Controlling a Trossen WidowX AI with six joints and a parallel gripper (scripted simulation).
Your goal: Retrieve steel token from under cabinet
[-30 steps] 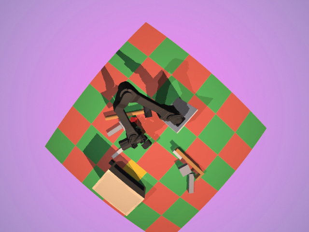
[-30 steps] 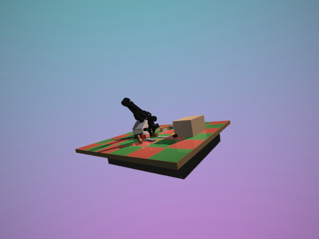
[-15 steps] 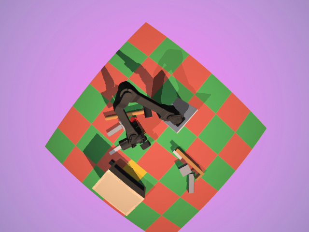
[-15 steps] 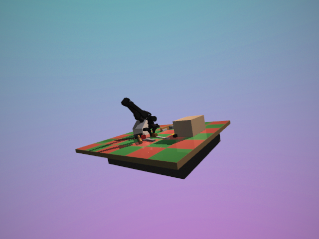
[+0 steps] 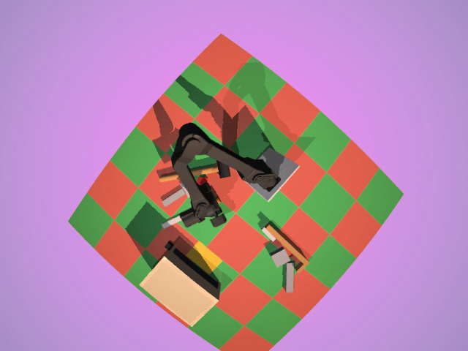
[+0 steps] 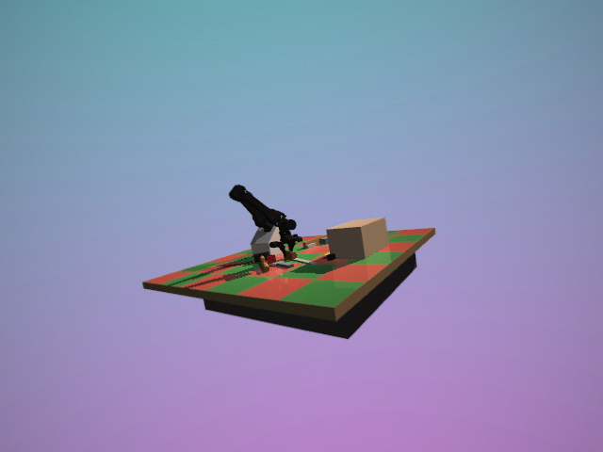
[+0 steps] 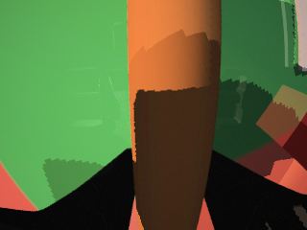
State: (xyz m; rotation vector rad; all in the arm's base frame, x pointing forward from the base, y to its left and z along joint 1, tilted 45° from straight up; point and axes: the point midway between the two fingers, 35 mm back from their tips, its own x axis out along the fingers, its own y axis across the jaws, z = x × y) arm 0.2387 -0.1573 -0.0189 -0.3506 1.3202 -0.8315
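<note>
My gripper tip is 29 cm to the right of the pale bar and 7 cm past it. Also, from my gripper tip: grey t-shaped tool (14 cm to the right, 7 cm ahead); grey token (33 cm ahead, 19 cm to the left, 1 cm below); red cube (10 cm to the right, 4 cm behind, 1 cm above).
</note>
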